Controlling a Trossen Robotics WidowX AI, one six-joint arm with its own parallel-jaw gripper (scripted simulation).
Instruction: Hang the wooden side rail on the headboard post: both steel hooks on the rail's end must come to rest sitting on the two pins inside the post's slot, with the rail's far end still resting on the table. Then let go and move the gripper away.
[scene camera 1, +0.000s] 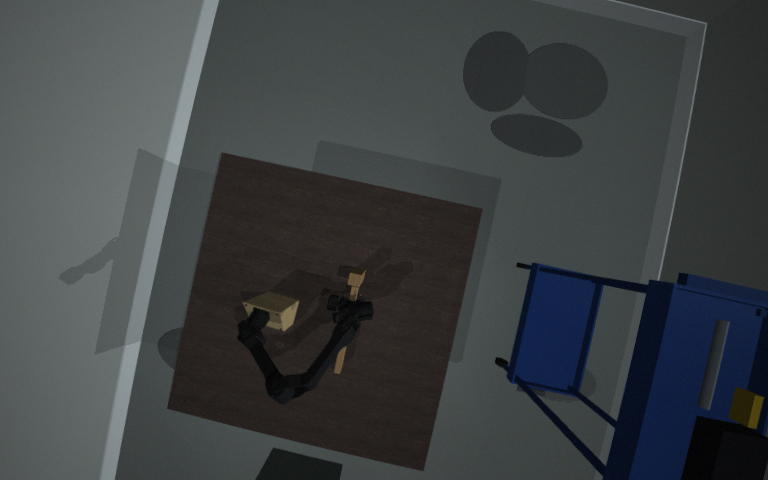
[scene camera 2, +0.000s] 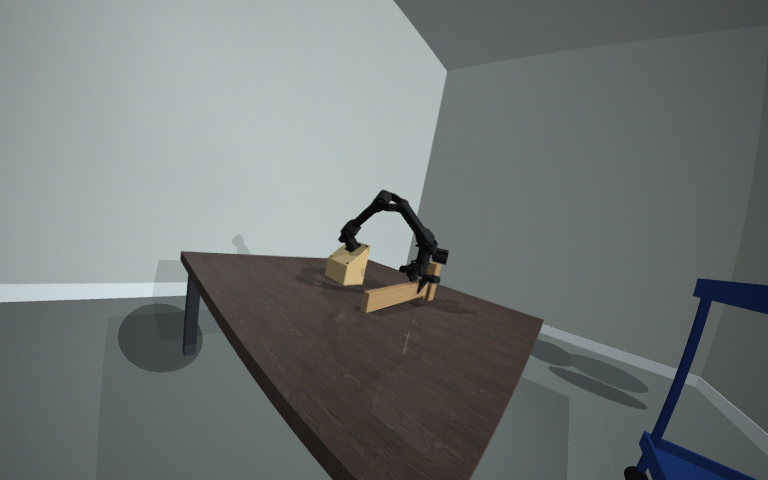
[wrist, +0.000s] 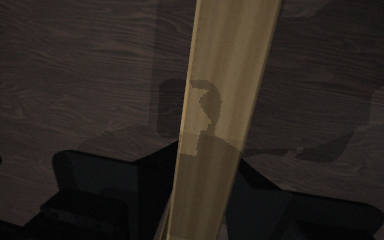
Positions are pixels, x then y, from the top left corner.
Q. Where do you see the gripper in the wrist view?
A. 203, 146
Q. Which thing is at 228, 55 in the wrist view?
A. A wooden side rail.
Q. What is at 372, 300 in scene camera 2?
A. A wooden side rail.
